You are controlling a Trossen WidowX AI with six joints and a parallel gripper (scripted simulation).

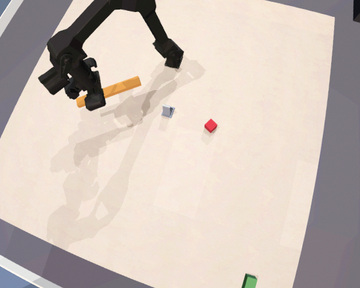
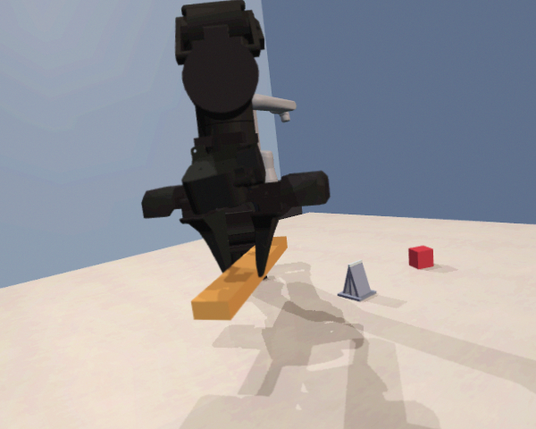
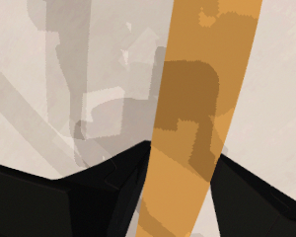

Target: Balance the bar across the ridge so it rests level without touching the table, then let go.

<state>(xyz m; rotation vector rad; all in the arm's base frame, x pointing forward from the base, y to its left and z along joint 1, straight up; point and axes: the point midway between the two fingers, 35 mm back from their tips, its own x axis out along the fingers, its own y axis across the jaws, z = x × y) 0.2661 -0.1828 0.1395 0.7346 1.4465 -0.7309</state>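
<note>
The orange bar lies 2 cm behind my gripper tip and 2 cm to the left of it. Also, from my gripper tip: red cube: 2 cm behind, 41 cm to the left, 9 cm below; green block: 47 cm ahead, 68 cm to the left, 9 cm below.
</note>
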